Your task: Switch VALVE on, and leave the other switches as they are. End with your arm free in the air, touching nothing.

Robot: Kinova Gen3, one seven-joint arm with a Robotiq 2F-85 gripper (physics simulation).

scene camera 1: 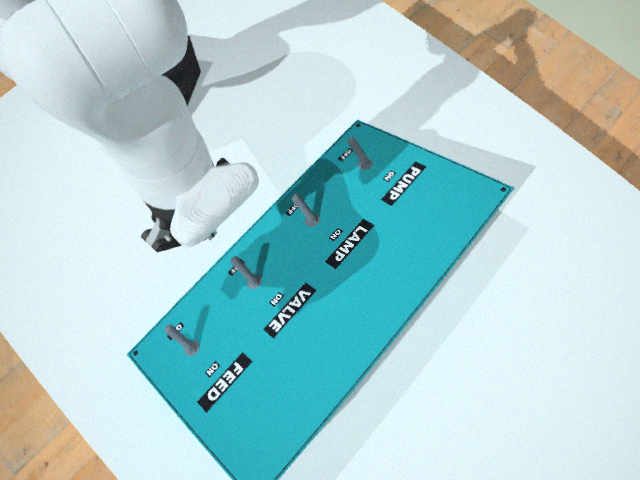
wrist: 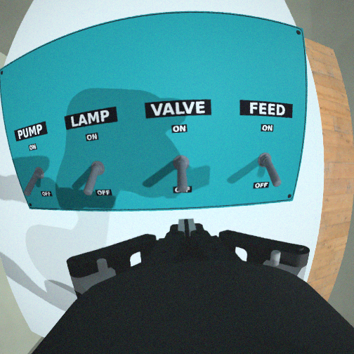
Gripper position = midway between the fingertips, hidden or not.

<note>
In view: the gripper [scene camera 1: 208, 232] and a teal panel [scene camera 1: 272, 360].
The gripper is seen too in the wrist view [wrist: 185, 228]. The teal panel shows as well in the wrist view [wrist: 133, 96].
</note>
